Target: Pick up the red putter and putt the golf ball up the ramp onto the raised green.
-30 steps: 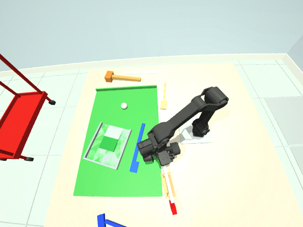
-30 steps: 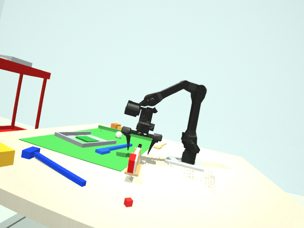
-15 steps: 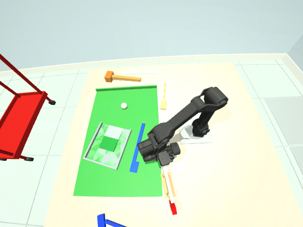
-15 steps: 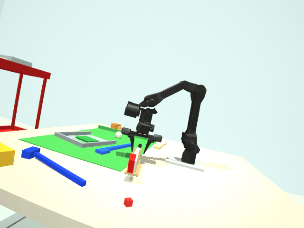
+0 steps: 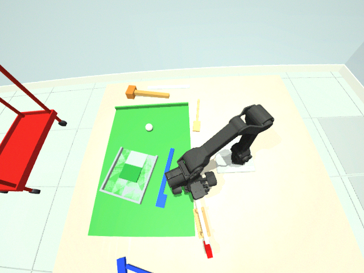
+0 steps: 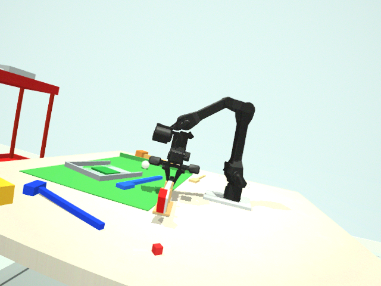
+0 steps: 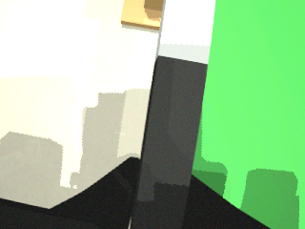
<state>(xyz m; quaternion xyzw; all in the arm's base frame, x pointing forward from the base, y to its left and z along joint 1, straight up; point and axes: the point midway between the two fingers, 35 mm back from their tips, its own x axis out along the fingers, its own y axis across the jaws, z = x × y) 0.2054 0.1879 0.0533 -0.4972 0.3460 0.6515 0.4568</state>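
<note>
My gripper tip is 120 mm to the right of the tan wooden stand and 50 mm past it. Round my gripper tip: green mat (280 mm ahead, 140 mm to the right, 30 mm below); then red cube (360 mm to the left, 150 mm behind, 20 mm below); then blue mallet (350 mm to the left, 140 mm ahead, 20 mm below).
</note>
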